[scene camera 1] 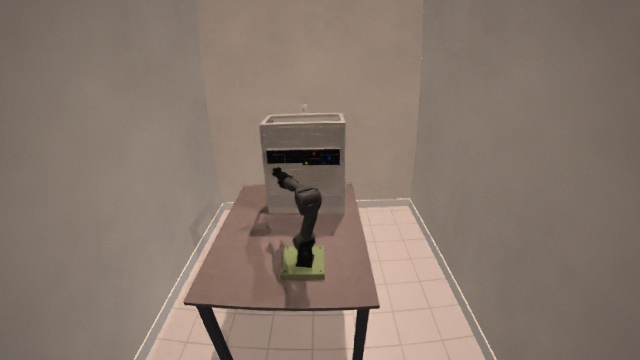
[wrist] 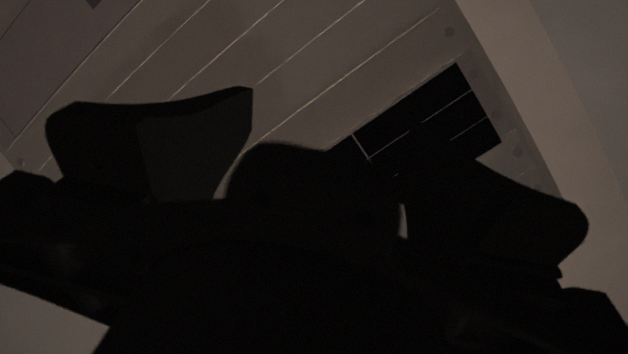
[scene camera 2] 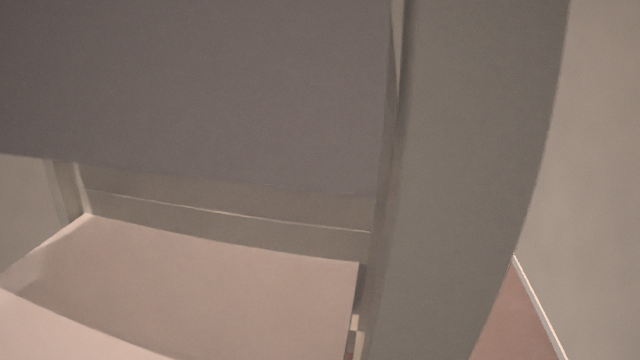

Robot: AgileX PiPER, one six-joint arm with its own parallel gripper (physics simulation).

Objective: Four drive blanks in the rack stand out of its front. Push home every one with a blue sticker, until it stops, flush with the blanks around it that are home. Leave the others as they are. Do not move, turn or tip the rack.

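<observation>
The grey rack [scene camera 1: 305, 136] [wrist: 240, 65] stands upright at the back of the table, with a dark band of drive blanks [scene camera 1: 292, 156] [wrist: 425, 107] across its front. In scene camera 1, a blue sticker [scene camera 1: 329, 158] is at the right of the band and another blue sticker [scene camera 1: 324, 163] is lower left of it. A red sticker [scene camera 1: 314, 153] is near the band's top and a yellow sticker [scene camera 1: 306, 163] at its lower edge. How far each blank stands out is too small to tell. My gripper [scene camera 1: 276, 171] [wrist: 328, 125] is open, in front of the rack's left part, just below the band.
The arm stands on a green base plate [scene camera 1: 289, 272] on the brown table [scene camera 1: 240, 280]. Grey walls [scene camera 1: 100, 125] stand on both sides and a tan wall [scene camera 1: 310, 60] behind the rack. Scene camera 2 shows large grey panels [scene camera 2: 470, 150] at close range.
</observation>
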